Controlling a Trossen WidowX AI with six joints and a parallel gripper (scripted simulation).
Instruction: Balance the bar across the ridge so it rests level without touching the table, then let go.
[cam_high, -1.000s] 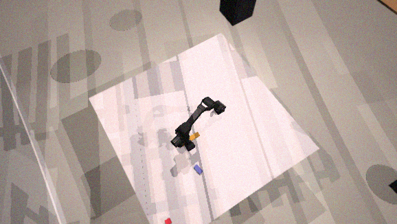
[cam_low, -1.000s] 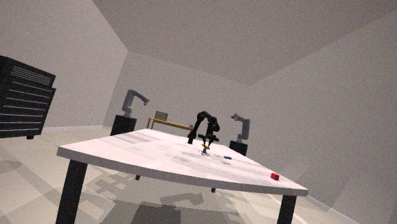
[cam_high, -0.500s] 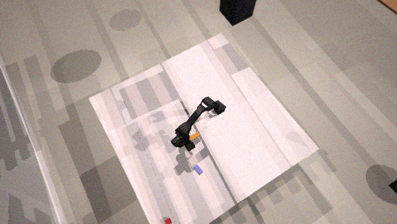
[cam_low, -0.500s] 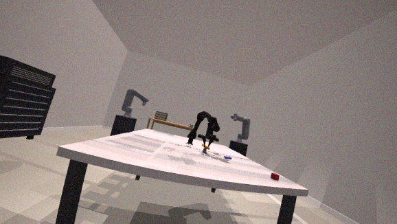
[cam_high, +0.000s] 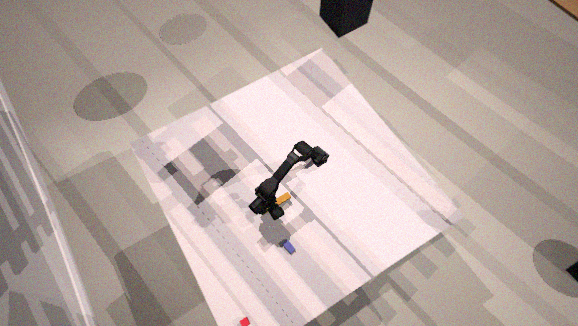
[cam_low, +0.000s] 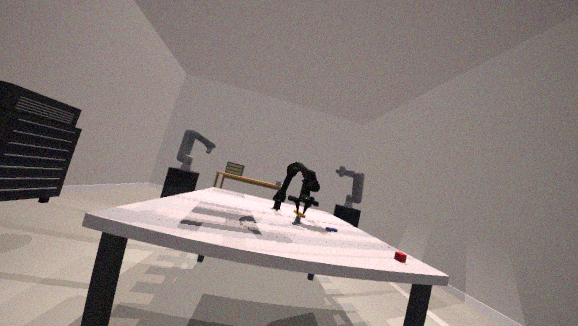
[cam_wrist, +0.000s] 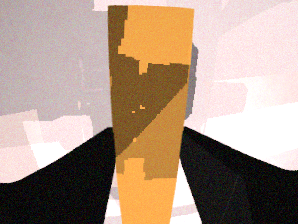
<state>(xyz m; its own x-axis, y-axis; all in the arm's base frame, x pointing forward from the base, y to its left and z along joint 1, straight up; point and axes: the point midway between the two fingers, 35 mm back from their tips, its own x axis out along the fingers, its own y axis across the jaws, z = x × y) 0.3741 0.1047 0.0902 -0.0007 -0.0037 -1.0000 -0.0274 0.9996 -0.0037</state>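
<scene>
Now: gripper tip 30 mm past the bar. Also, from my gripper tip: red block 370 mm ahead, 400 mm to the left, 40 mm below; then blue block 20 mm ahead, 210 mm to the left, 50 mm below.
</scene>
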